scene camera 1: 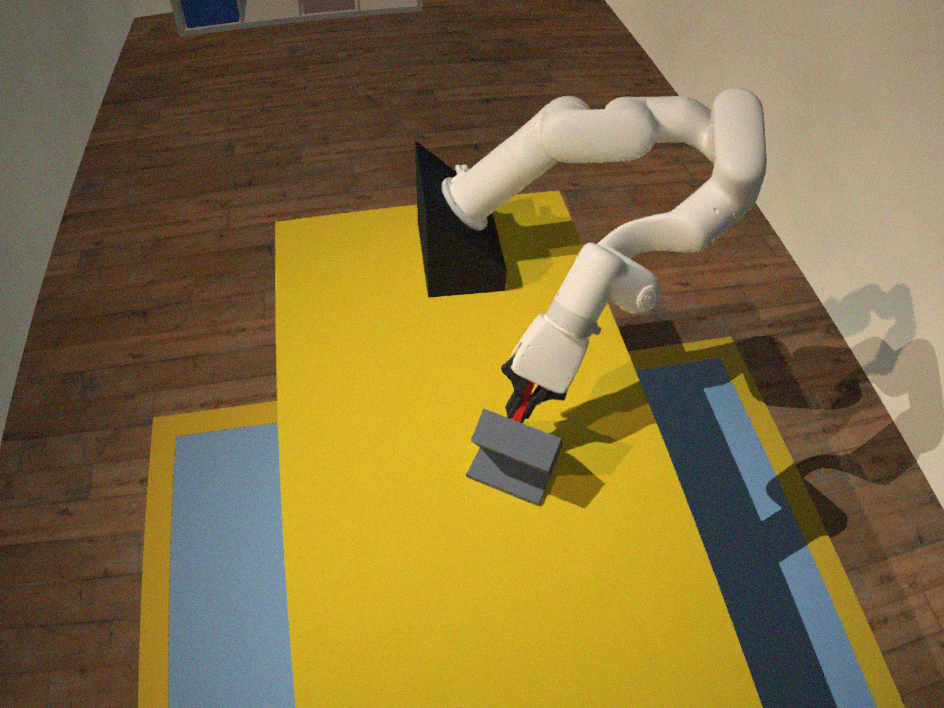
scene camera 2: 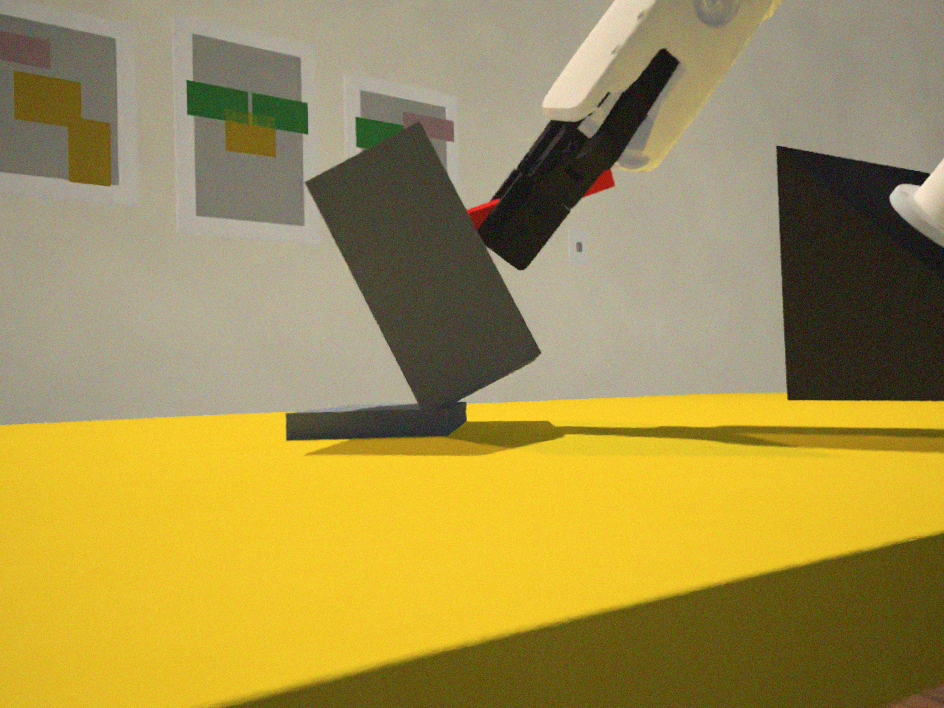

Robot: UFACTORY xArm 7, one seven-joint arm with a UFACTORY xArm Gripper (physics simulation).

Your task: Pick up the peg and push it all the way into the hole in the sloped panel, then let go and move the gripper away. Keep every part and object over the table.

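Seen in the pictures: gripper, fingertip midpoint: (scene camera 1: 513, 417) (scene camera 2: 495, 250); arm's base, link origin: (scene camera 1: 463, 205).
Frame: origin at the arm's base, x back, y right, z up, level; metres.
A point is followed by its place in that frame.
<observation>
The red peg (scene camera 1: 520, 412) {x -0.478, y 0.052, z -0.024 m} (scene camera 2: 482, 212) {x -0.484, y 0.052, z -0.029 m} is between the fingers of my gripper (scene camera 1: 521, 410) {x -0.470, y 0.059, z -0.047 m} (scene camera 2: 503, 236) {x -0.470, y 0.059, z -0.047 m}, which is shut on it. One end of the peg meets the upper face of the grey sloped panel (scene camera 1: 519, 437) {x -0.524, y 0.071, z -0.016 m} (scene camera 2: 423, 266) {x -0.550, y 0.013, z -0.068 m}; its other end sticks out behind the fingers in scene camera 2. The peg runs at an angle to the fingers. A short red stretch shows between the fingertips and the panel, and the fingertips are very close to the panel's face. The hole is hidden, so how deep the peg sits in it cannot be told.
The panel leans on a flat grey base (scene camera 1: 507, 480) {x -0.539, y 0.087, z -0.128 m} (scene camera 2: 366, 424) {x -0.569, y 0.030, z -0.133 m} on the yellow table top (scene camera 1: 427, 579) {x -0.661, y 0.261, z -0.138 m} (scene camera 2: 381, 533) {x -0.672, y -0.150, z -0.139 m}. The arm's black mounting block (scene camera 1: 461, 259) {x -0.112, y 0.037, z -0.037 m} (scene camera 2: 854, 304) {x -0.112, y 0.037, z -0.062 m} stands at the back of the table. The white arm (scene camera 1: 598, 137) {x -0.151, y -0.187, z 0.235 m} arches over the right side in scene camera 1.
</observation>
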